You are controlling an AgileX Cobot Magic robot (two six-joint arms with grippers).
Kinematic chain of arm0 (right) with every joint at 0, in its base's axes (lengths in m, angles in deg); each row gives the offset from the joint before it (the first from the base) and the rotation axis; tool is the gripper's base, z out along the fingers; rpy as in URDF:
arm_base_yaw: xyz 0 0 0.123 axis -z
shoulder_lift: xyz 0 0 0 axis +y
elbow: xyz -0.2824 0 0.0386 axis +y
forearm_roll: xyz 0.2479 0 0.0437 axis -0.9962 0 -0.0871
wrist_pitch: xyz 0 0 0 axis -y
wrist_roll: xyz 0.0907 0 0.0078 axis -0.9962 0 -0.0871
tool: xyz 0 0 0 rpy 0 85 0
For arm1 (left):
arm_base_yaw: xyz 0 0 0.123 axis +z
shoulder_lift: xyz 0 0 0 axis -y
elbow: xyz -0.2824 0 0.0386 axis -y
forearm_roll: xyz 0.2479 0 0.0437 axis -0.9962 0 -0.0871
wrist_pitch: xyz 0 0 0 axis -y
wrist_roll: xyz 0.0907 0 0.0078 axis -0.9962 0 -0.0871
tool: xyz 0 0 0 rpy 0 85 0
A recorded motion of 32 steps. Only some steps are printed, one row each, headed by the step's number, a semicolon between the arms.
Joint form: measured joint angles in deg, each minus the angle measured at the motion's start. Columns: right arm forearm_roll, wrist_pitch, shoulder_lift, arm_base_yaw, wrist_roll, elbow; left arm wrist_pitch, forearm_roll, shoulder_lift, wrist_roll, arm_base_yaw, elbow.
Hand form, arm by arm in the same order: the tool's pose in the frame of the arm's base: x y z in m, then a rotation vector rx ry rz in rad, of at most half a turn. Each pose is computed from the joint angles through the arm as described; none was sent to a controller.
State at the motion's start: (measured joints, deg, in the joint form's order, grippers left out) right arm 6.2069 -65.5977 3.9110 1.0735 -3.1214 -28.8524; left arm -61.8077 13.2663 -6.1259 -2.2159 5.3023 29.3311
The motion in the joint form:
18: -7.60 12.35 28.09 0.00 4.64 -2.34; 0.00 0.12 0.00 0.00 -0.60 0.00
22: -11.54 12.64 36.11 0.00 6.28 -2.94; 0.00 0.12 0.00 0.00 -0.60 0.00
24: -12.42 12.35 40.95 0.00 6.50 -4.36; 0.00 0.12 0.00 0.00 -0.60 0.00
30: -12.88 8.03 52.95 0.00 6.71 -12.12; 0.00 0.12 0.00 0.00 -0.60 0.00
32: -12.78 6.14 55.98 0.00 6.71 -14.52; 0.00 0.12 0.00 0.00 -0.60 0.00
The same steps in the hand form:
18: 0.0890 0.0001 0.2768 -0.0006 2.4267 0.0097; 0.0102 -0.0178 0.2808 -0.0464 2.1393 -0.2152
22: 0.1108 0.0047 0.2665 -0.0037 2.5476 0.0878; 0.0102 -0.0178 0.2808 -0.0464 2.1393 -0.2152
24: 0.1244 0.0056 0.2639 0.0017 2.6111 0.1089; 0.0102 -0.0178 0.2808 -0.0464 2.1393 -0.2152
30: 0.1619 0.0059 0.2705 -0.0001 2.7590 0.1307; 0.0102 -0.0178 0.2808 -0.0464 2.1393 -0.2152
32: 0.1716 0.0058 0.2725 -0.0030 2.8028 0.1331; 0.0102 -0.0178 0.2808 -0.0464 2.1393 -0.2152

